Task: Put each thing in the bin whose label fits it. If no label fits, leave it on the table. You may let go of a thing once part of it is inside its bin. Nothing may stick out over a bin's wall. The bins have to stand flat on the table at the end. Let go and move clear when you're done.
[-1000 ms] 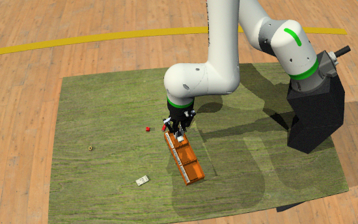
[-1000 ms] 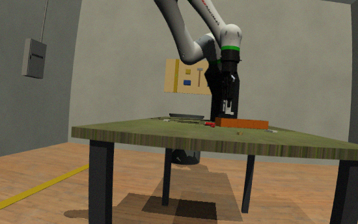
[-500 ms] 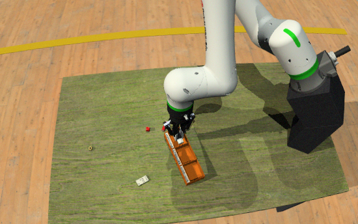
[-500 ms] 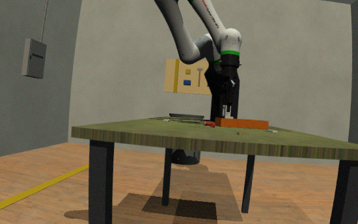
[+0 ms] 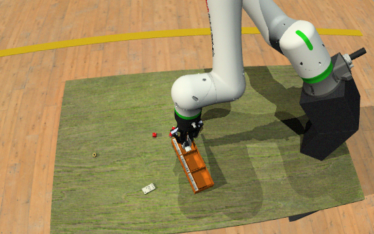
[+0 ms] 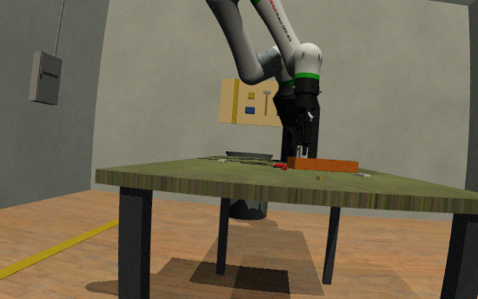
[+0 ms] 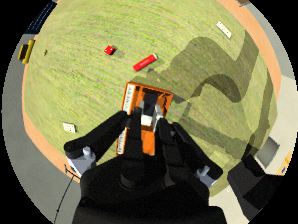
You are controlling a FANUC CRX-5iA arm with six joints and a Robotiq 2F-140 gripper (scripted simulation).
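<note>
The black-and-white block lies 1 cm to the left of my hand and 3 cm below it. From my hand the other things lie so: orange bin 1 cm behind, 8 cm to the left, 3 cm below; then red cylinder 5 cm ahead, 8 cm to the right, 4 cm below; then small red cube 13 cm ahead, 7 cm to the right, 4 cm below.
</note>
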